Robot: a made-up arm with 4 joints.
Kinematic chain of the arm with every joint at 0, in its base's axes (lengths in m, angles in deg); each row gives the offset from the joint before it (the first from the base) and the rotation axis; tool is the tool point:
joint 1: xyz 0 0 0.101 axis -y
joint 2: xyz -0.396 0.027 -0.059 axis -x
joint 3: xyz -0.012 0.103 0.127 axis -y
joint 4: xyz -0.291 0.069 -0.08 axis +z
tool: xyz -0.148 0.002 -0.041
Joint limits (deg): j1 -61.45..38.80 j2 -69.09..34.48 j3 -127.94..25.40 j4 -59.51..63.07
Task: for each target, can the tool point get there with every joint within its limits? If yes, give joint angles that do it. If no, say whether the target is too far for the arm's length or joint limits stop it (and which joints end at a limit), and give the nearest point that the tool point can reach.
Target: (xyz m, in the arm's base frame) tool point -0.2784 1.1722 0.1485
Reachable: no: too far | nearest point -0.3630 0.5581 0.1629 | short by 0.620 m
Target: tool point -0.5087 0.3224 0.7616
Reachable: yes | joints -51.11 16.49 -20.70 -36.26
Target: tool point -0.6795 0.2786 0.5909
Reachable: yes | joints -17.83 12.32 -46.74 -1.59
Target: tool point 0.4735 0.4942 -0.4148
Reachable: no: joint limits stop it (at a limit: joint 1, joint 3, joint 4) | nearest point -0.3296 0.2222 -0.5827 | short by 0.864 m
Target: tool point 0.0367 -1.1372 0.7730
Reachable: no: too far | nearest point 0.0120 -0.4600 0.6475 | short by 0.689 m
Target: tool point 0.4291 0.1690 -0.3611
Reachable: no: joint limits stop it (at a limit: joint 1, joint 2, joint 3, joint 4) | nearest point -0.3189 0.1963 -0.5960 | short by 0.784 m
